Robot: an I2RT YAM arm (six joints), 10 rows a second.
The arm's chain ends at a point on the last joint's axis. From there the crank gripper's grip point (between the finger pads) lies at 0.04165 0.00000 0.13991 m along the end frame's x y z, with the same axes.
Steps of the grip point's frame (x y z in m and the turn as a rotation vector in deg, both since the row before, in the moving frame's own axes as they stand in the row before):
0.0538 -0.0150 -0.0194 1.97 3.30 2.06
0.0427 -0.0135 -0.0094 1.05 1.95 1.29
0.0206 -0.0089 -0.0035 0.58 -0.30 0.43
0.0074 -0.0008 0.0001 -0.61 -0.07 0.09
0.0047 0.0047 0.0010 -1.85 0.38 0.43
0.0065 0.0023 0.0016 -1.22 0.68 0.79
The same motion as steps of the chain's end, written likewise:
0.0458 -0.0119 -0.0167 1.97 3.30 2.06
0.0379 -0.0119 -0.0079 1.05 1.95 1.29
0.0213 -0.0078 -0.0037 0.58 -0.30 0.43
0.0076 -0.0024 0.0001 -0.61 -0.07 0.09
0.0038 -0.0001 0.0014 -1.85 0.38 0.43
0.0049 -0.0013 0.0021 -1.22 0.68 0.79

